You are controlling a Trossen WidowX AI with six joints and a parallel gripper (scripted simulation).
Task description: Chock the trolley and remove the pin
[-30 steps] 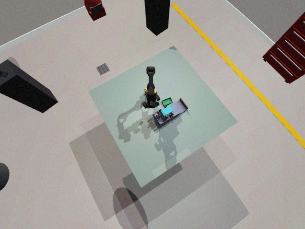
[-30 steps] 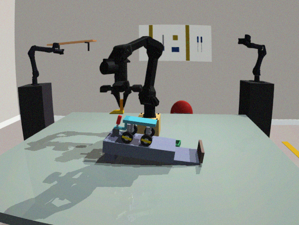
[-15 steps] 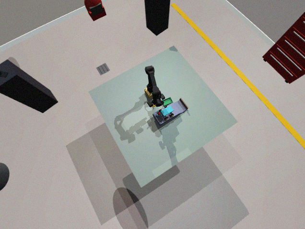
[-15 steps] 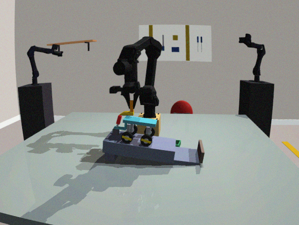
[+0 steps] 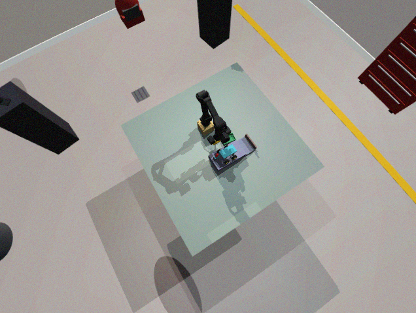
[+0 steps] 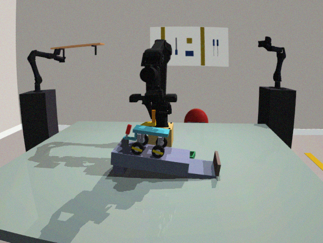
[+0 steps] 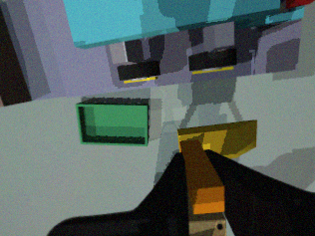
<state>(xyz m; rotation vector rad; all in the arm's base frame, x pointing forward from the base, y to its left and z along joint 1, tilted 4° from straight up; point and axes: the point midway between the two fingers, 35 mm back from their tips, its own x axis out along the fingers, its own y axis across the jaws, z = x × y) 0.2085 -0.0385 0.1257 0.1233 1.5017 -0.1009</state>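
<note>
Right now my gripper tip is 8 cm short of the red-headed stop pin, 10 cm to the left of it and 4 cm above it. The rest, counted from my gripper tip: purple ramp (12 cm ahead, 1 cm to the right, 12 cm below); then trolley (12 cm ahead, 2 cm to the right, 6 cm below); then yellow chock (2 cm to the right, 1 cm below).
</note>
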